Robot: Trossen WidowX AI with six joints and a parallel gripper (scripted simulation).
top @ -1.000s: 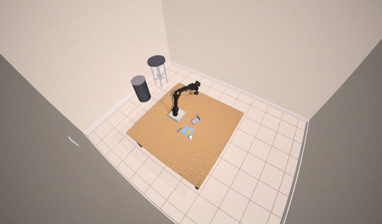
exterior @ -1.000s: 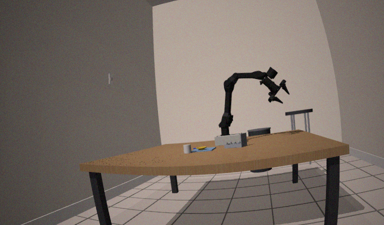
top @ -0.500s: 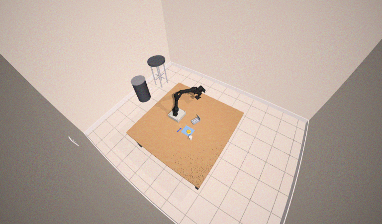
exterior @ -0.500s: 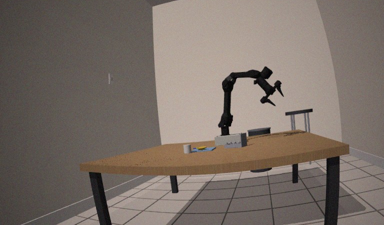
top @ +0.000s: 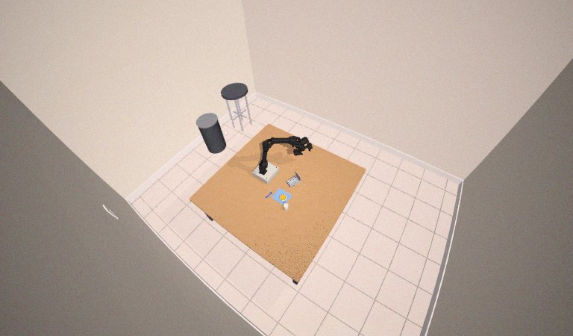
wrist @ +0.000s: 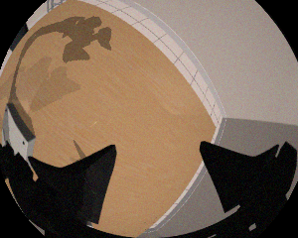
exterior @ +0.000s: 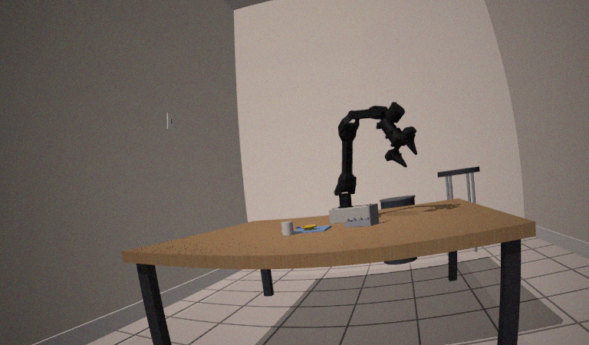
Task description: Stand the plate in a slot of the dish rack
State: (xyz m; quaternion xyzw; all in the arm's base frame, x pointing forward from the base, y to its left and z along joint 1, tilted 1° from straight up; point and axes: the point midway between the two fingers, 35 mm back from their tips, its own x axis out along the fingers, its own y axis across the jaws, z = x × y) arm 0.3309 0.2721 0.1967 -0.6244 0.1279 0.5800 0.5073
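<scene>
Now: gripper tip 30 mm past the small yellow plate, 430 mm to the left of it and 210 mm above it. Round my gripper tip: white cup (40 mm ahead, 510 mm to the right, 200 mm below); blue spoon (170 mm behind, 460 mm to the right, 230 mm below); grey dish rack (30 mm behind, 220 mm to the right, 210 mm below).
</scene>
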